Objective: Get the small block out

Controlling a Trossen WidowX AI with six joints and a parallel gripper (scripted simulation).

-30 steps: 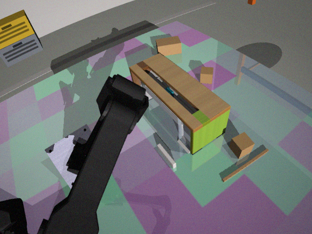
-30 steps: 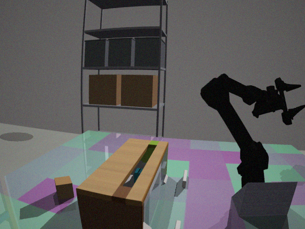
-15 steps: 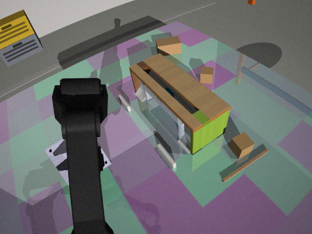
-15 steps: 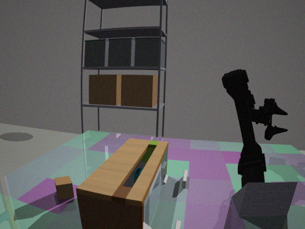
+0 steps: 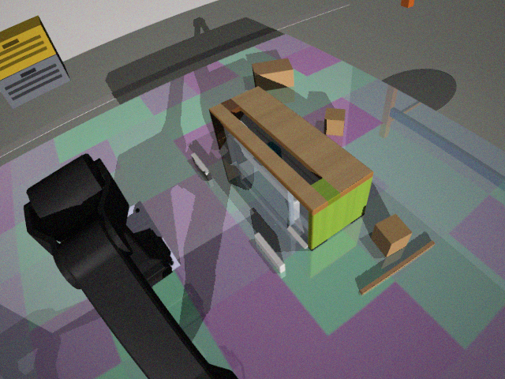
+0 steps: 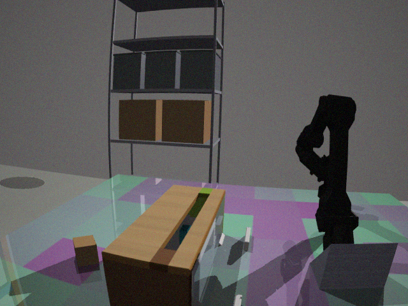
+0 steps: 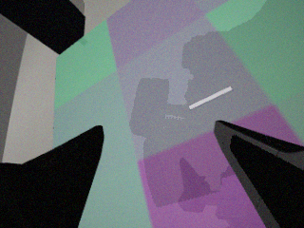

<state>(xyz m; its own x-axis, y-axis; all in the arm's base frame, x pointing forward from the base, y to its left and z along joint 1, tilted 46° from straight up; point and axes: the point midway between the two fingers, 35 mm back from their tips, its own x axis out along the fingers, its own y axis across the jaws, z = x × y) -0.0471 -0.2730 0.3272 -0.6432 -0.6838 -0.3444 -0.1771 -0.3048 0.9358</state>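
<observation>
My gripper tip is now 380 mm short of the box, 480 mm to the right of it and 10 mm above it. Round my gripper tip: thin wooden stick 490 mm ahead, 170 mm to the left, 70 mm below; teal block 390 mm ahead, 490 mm to the left, 10 mm above.
</observation>
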